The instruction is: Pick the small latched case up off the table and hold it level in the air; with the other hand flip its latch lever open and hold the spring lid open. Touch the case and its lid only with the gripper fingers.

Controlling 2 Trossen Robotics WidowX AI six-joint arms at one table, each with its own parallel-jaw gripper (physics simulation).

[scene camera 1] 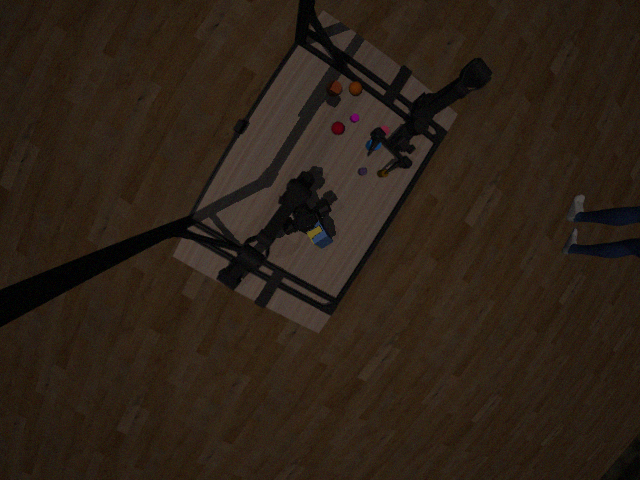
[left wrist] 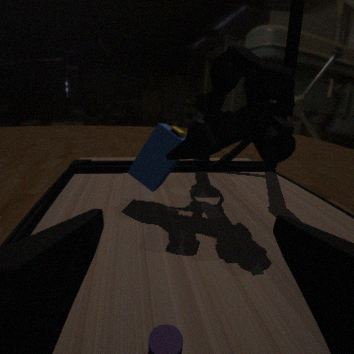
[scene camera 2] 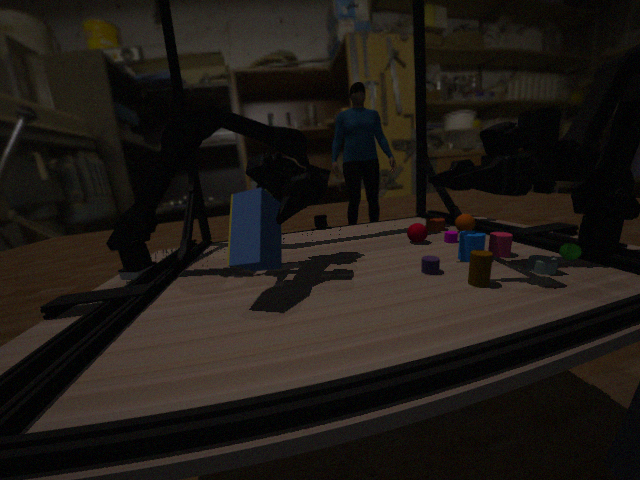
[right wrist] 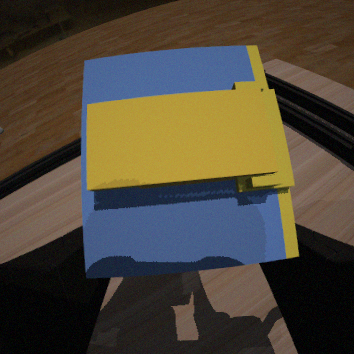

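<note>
A blue case with yellow parts is held above the table, tilted in the left wrist view. In the right wrist view a broad yellow plate lies across its blue face, and a thin yellow strip runs down its right edge. No raised lid shows. My right gripper is shut on the case, one finger at each side of its lower end in that view. My left gripper is open and empty, well apart from the case, with a purple cylinder near it.
A mustard cylinder, a blue cylinder and a pink cylinder stand around the left gripper's side. A red ball and an orange ball lie farther back. Black rails edge the table.
</note>
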